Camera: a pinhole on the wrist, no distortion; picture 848 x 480 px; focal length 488.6 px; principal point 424.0 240.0 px. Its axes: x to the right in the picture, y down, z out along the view. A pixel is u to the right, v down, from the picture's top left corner.
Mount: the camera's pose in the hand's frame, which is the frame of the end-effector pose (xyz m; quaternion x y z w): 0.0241 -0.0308 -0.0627 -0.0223 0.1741 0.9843 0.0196
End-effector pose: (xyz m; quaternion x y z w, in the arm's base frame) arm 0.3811 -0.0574 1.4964 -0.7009 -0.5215 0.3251 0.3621
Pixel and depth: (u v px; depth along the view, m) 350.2 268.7 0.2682
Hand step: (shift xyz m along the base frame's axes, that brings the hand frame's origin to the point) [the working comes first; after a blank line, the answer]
In the camera's frame: -0.0405 0.0158 0.2682

-0.1280 0.0764 -0.1460
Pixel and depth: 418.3 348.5 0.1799
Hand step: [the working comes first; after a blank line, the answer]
In the camera's frame: -0.0021 0.0399 0.1799

-0.0988 0.0386 -0.0589
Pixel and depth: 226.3 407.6 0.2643
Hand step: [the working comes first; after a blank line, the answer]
In the camera's frame: -0.1069 0.0907 0.2643

-0.1703 0.1558 -0.1018
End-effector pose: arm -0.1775 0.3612 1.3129 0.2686 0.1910 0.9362 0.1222
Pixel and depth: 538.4 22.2 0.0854
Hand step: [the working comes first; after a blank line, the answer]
In the camera's frame: 0.0200 -0.0381 0.0854

-0.0048 -0.0294 0.0187
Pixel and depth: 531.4 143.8 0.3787
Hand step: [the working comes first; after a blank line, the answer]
In the camera's frame: 0.0832 -0.0746 0.3787

0.1803 -0.1005 0.2468
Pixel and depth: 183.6 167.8 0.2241
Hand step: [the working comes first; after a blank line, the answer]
In the camera's frame: -0.1103 -0.0331 0.2241

-0.0366 0.0174 0.2004
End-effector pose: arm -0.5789 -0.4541 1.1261 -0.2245 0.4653 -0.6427 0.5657
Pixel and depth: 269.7 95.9 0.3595
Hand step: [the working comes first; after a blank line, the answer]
In the camera's frame: -0.1135 -0.1060 0.3595

0.2634 -0.1910 -0.0777
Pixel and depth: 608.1 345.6 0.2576
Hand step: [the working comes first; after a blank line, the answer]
In the camera's frame: 0.0971 0.0557 0.2576

0.1838 0.0137 0.1030
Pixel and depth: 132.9 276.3 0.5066
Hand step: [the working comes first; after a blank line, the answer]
In the camera's frame: -0.3018 0.0376 0.5066

0.3314 -0.4299 0.0490
